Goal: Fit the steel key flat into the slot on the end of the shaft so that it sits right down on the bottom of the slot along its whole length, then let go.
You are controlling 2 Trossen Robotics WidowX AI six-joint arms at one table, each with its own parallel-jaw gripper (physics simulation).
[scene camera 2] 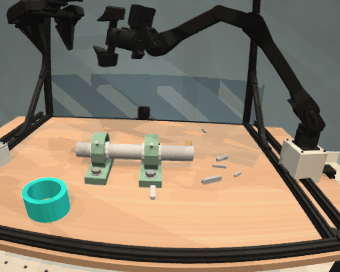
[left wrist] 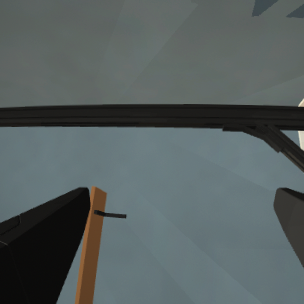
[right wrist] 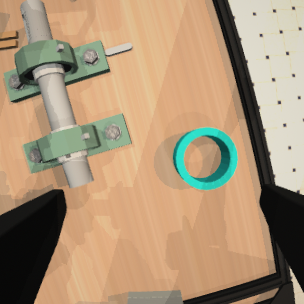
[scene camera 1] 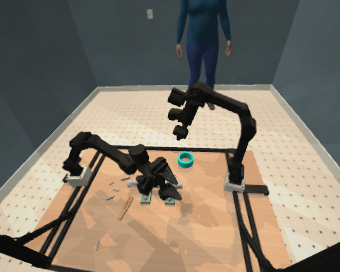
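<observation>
The grey shaft lies level through two green bearing blocks; its slot cannot be made out. A pale rounded key lies flat beside one block's foot. Several other grey key-like pieces, including a larger one, lie off the shaft's end; which is the task's key cannot be told. My left gripper is open and empty, high above the table, and hides part of the shaft in scene camera 1. My right gripper is open and empty, high above the table.
A turquoise ring stands near the table's edge. Thin brown strips lie beside the blocks. A small grey piece lies farther off. Black frame rails edge the table. A brown bar shows beside one finger.
</observation>
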